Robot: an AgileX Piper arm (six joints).
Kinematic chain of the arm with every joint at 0, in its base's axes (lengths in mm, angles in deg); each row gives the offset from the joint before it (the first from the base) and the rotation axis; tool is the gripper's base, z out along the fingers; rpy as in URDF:
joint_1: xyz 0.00 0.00 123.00 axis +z
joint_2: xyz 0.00 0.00 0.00 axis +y
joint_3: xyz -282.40 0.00 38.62 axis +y
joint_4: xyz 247.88 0.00 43.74 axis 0.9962 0 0.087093
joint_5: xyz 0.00 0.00 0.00 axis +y
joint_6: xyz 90.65 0.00 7.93 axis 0.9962 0 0.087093
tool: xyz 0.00 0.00 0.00 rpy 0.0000 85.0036 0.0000
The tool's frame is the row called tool.
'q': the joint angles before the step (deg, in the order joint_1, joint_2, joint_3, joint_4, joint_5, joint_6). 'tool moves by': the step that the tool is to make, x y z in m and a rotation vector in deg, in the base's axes. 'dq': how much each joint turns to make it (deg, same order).
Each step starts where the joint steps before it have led.
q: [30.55 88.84 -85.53 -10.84 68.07 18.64]
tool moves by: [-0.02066 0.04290 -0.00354 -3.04 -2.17 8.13]
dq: [9.46 0.97 -0.01 -4.35 -0.67 1.55]
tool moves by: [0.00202 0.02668 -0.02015 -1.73 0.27 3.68]
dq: [3.44 3.79 0.01 -1.32 -2.41 0.50]
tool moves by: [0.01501 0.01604 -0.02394 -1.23 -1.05 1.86]
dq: [0.43 4.42 0.00 -1.78 -4.51 0.09]
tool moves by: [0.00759 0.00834 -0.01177 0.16 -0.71 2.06]
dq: [0.00 2.12 0.00 -0.06 -3.22 -1.19]
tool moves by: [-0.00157 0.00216 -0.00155 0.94 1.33 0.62]
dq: [0.00 0.13 0.00 2.05 -0.08 -1.06]
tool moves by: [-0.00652 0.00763 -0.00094 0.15 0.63 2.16]
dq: [1.33 0.09 -0.01 1.01 0.00 -1.13]
